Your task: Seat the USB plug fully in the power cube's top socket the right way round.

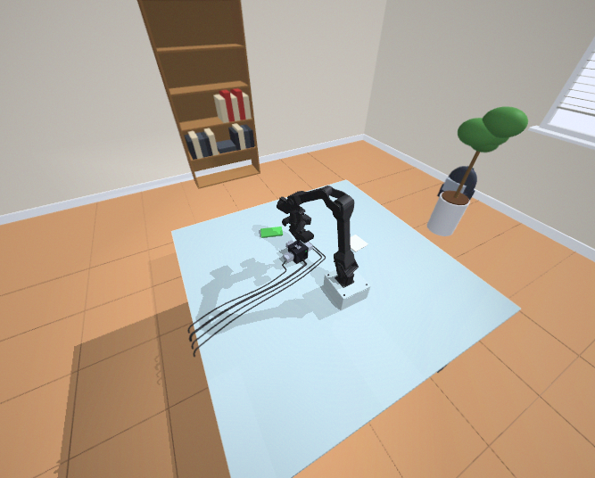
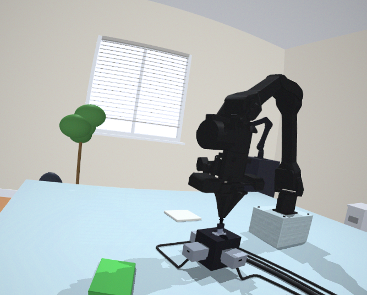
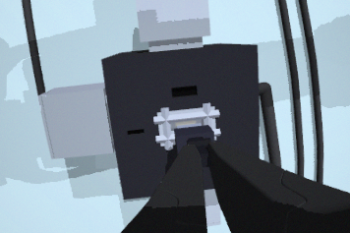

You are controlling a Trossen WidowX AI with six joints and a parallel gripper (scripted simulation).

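The USB socket lies 50 mm below my gripper tip. From my gripper tip the other things lie so: green block 250 mm ahead, 30 mm to the left, 110 mm below; grey USB plug 20 mm below; white flat pad 80 mm behind, 330 mm to the right, 110 mm below.
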